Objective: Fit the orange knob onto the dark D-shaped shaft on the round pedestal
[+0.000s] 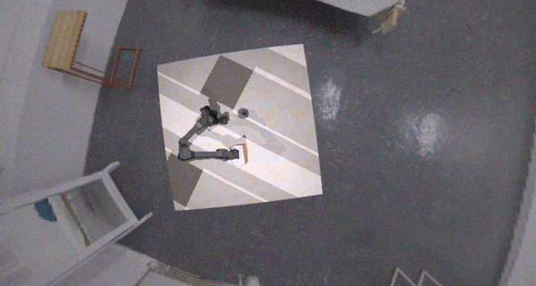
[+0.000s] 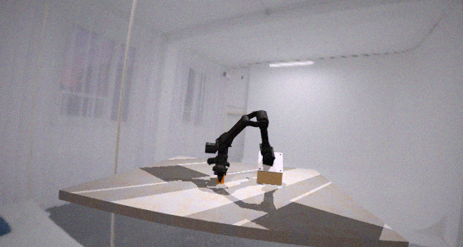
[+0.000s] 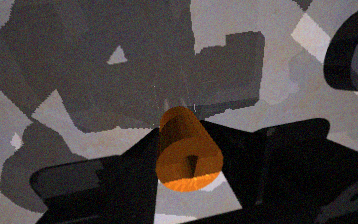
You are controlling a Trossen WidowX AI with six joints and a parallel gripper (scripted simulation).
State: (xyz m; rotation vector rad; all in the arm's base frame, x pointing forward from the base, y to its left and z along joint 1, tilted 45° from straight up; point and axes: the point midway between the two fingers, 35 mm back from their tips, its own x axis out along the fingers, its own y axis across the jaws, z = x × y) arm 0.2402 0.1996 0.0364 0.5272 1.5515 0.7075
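Right now the dark round pedestal is 7 cm ahead of my gripper tip, 20 cm to the right of it and 2 cm above it. The rest, counted from my gripper tip: orange knob (2 cm above).
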